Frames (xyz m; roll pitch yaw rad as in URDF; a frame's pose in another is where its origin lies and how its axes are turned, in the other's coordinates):
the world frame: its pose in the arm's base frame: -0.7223 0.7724 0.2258 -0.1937 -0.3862 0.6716
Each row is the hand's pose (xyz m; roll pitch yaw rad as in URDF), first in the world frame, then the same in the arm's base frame.
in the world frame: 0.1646 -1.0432 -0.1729 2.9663 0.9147 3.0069
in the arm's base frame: 0.0456 0.0326 0.3166 -2.8327 1.2964 -2.2005
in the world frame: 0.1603 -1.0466 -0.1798 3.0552 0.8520 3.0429
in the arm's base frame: 0.0472 0.0279 0.3094 -2.7946 1.2301 -2.2245
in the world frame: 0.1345 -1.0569 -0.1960 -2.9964 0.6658 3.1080
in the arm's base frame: 0.0408 0.0059 0.2868 -2.6634 1.0397 -2.2854
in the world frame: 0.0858 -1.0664 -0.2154 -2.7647 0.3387 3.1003
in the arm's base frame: 0.0187 -0.0284 0.2525 -2.5455 0.7261 -2.4356
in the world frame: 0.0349 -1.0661 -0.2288 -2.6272 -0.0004 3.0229
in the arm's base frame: -0.0129 -0.0564 0.2211 -2.4825 0.4058 -2.5969
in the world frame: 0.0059 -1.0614 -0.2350 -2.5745 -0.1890 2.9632
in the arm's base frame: -0.0340 -0.0688 0.2037 -2.4628 0.2263 -2.6842
